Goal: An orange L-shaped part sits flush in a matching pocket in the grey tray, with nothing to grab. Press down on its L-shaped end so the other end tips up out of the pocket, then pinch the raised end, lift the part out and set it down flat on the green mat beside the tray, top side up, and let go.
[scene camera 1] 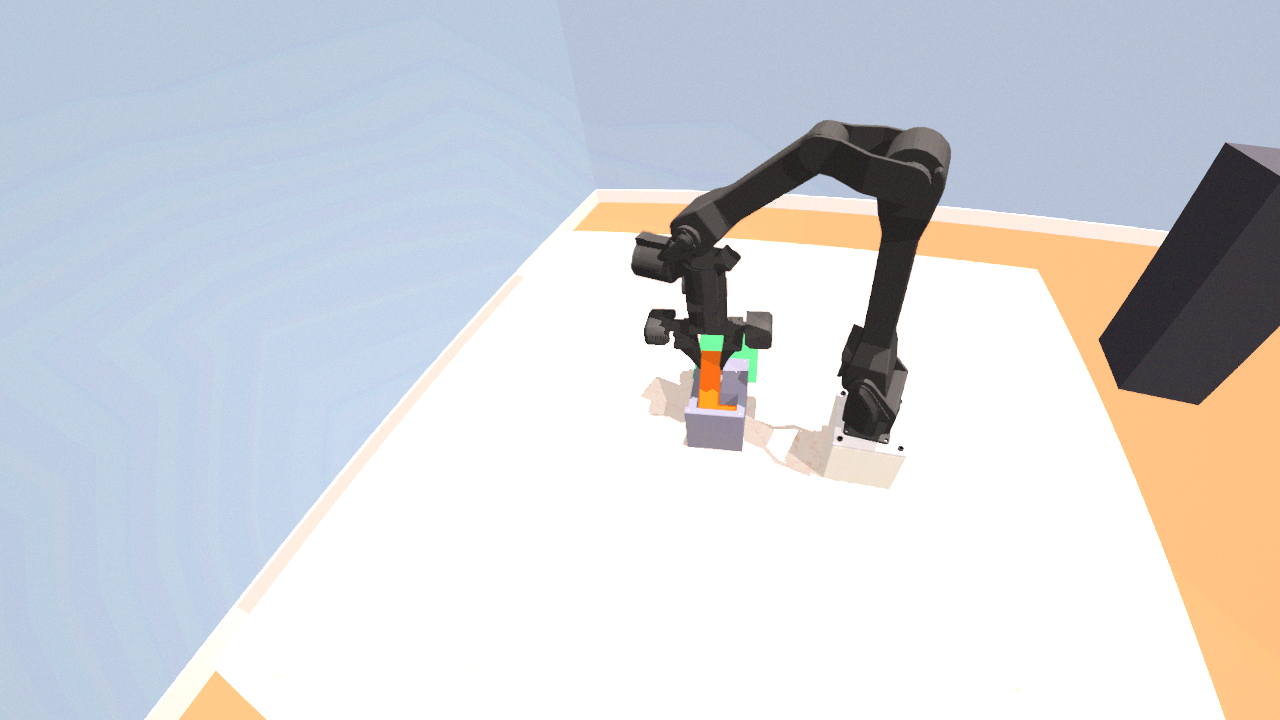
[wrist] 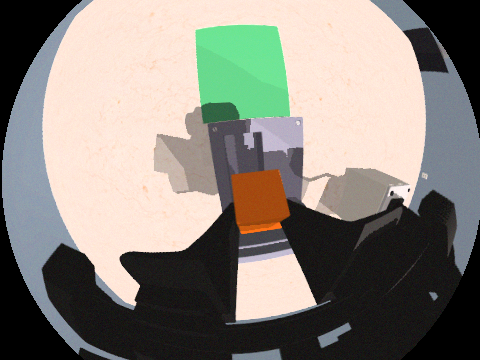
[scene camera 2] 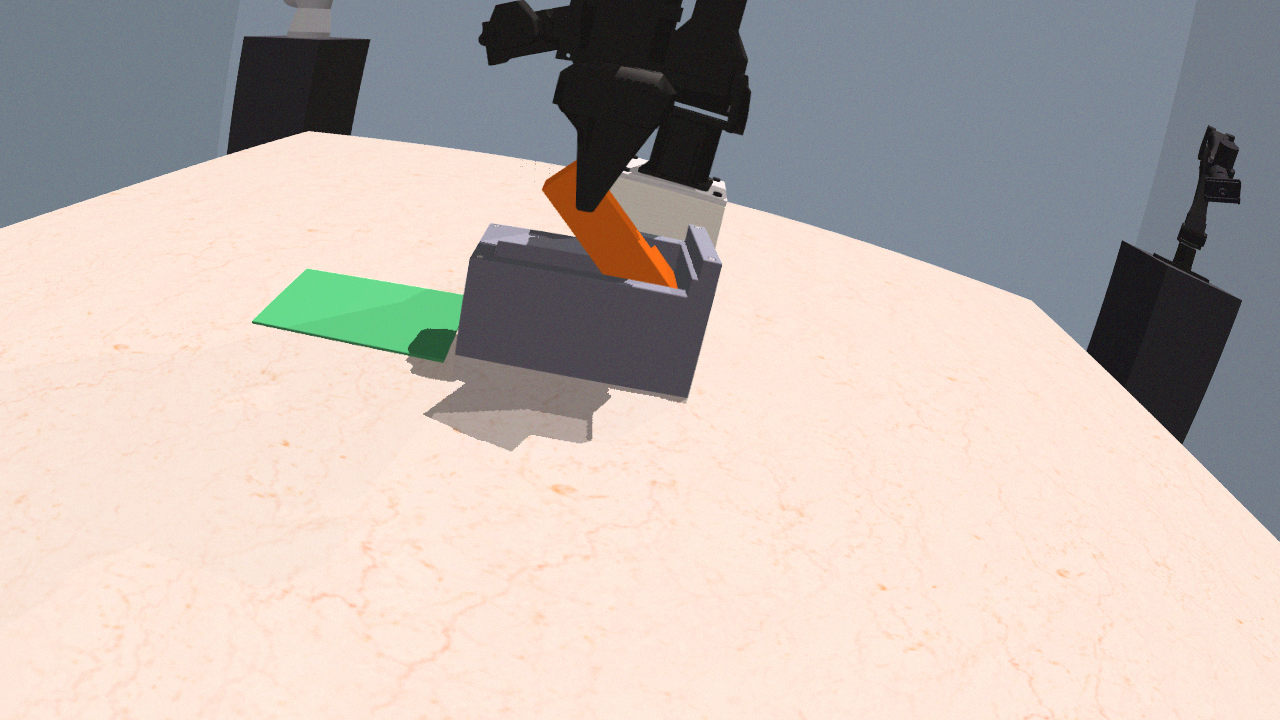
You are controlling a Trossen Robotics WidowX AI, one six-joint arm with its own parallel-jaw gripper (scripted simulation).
Observation:
I see my gripper (scene camera 2: pixel 585 205), an orange L-shaped part (scene camera 2: pixel 607 234) and a green mat (scene camera 2: pixel 420 322).
The orange L-shaped part shows as well in scene camera 1 (scene camera 1: pixel 710 373) and in the wrist view (wrist: pixel 260 205). My gripper shows as well in scene camera 1 (scene camera 1: pixel 711 367) and in the wrist view (wrist: pixel 256 204). The green mat also shows in scene camera 1 (scene camera 1: pixel 746 353) and in the wrist view (wrist: pixel 241 69).

